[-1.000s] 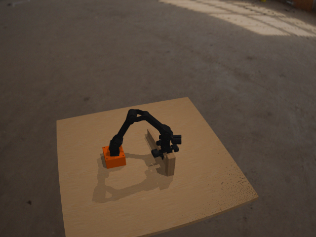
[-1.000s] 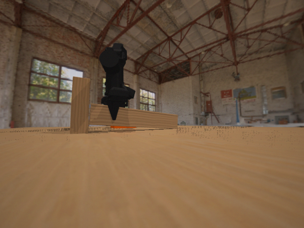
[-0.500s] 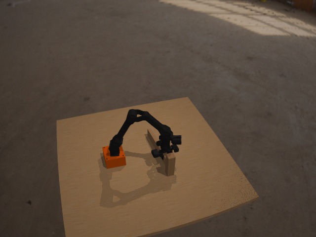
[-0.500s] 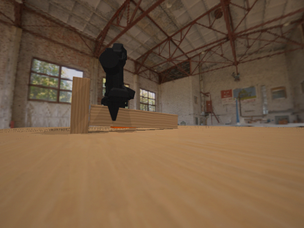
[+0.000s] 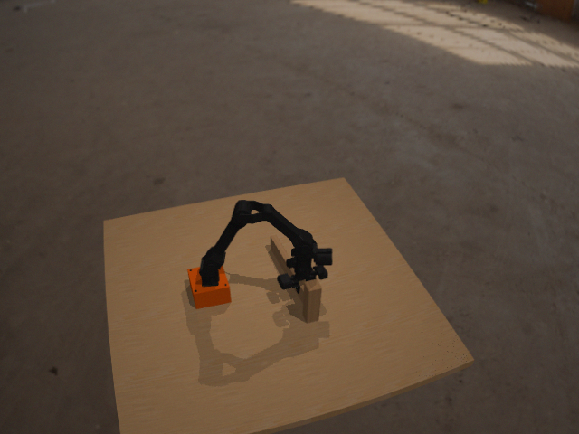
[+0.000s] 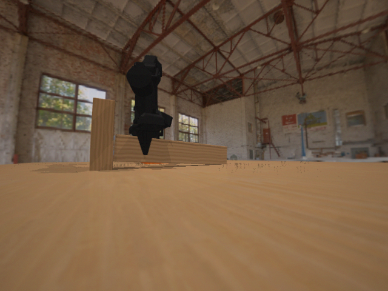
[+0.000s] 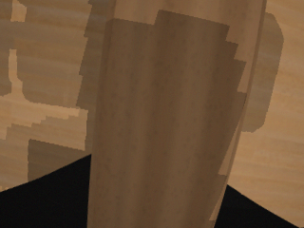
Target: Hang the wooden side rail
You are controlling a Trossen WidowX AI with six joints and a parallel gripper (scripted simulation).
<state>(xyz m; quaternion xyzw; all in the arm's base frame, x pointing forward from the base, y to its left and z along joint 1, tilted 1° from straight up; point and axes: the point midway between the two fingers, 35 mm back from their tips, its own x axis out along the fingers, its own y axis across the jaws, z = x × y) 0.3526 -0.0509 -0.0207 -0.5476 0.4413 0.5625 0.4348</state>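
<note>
Right now my gripper tip is 10 cm to the left of the headboard post, 5 cm below it and 2 cm short of it.
</note>
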